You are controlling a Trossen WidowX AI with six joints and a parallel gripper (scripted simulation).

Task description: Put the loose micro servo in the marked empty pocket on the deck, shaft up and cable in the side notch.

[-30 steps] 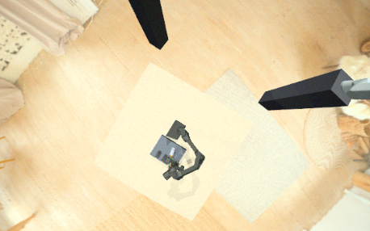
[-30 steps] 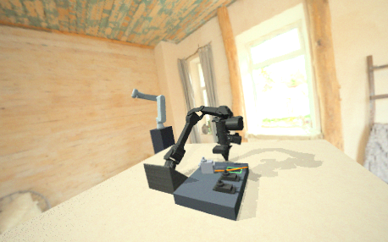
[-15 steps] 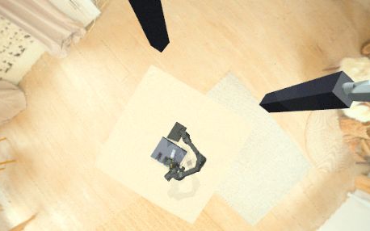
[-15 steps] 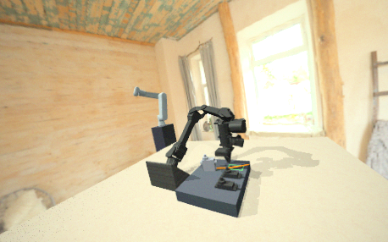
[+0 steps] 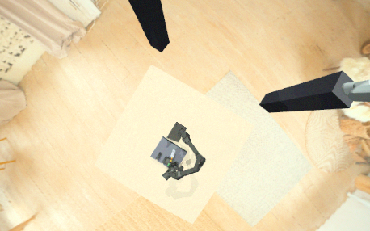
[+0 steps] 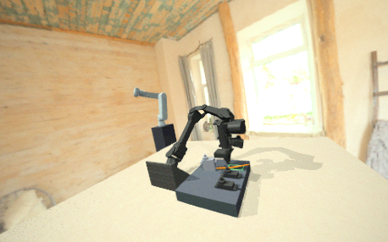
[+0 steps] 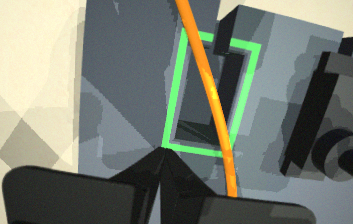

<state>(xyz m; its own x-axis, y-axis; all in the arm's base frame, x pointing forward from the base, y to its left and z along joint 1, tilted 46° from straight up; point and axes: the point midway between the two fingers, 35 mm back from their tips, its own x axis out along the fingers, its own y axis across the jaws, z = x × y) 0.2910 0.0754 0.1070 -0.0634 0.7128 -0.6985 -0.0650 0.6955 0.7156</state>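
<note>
Now: gripper tip 60 mm past the robot deck, 100 mm to the left of it and 30 mm above it.
</note>
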